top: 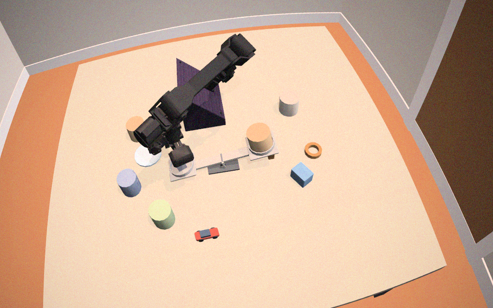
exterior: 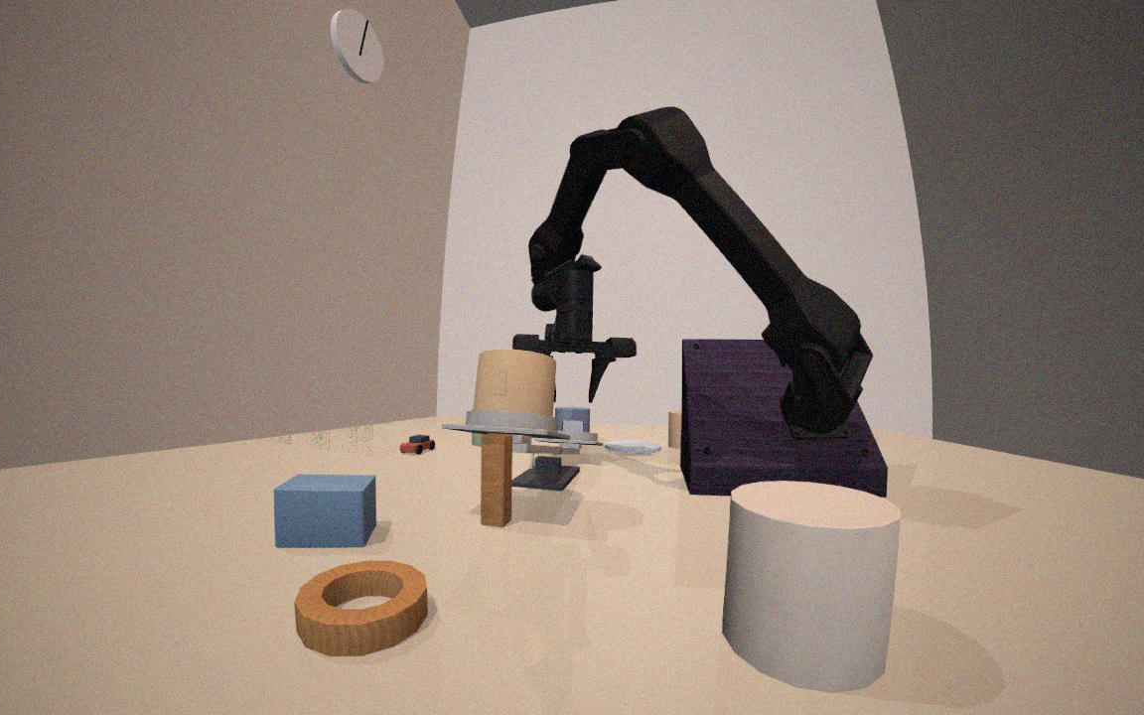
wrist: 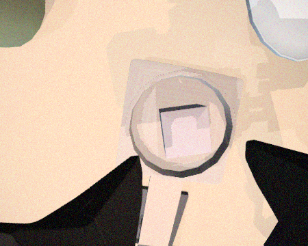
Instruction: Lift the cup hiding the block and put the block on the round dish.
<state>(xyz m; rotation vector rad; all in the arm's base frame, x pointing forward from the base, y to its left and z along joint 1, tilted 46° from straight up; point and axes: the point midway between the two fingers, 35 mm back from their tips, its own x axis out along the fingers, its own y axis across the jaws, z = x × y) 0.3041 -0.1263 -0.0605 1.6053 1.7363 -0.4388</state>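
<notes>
The small block is 4 cm below my gripper tip. The rest, counted from my gripper tip: lavender cylinder (4 cm ahead, 16 cm to the right, 5 cm below); then small balance (1 cm ahead, 13 cm to the left, 6 cm below); then round white dish (9 cm behind, 11 cm to the right, 8 cm below).
</notes>
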